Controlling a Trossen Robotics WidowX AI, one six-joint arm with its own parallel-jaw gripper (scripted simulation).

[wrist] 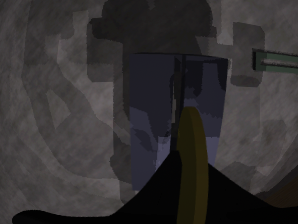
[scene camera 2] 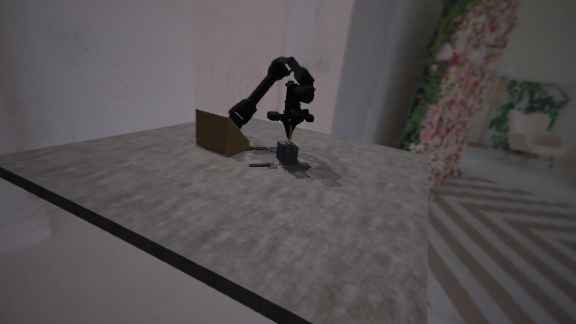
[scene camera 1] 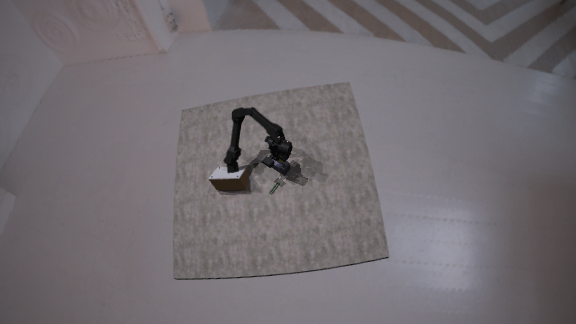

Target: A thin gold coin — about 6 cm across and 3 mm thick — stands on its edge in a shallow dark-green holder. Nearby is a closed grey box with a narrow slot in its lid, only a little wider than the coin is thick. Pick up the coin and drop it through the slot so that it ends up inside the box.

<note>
My gripper [scene camera 2: 288, 137] carries a gold coin.
My gripper shows as well in the wrist view [wrist: 180, 158].
</note>
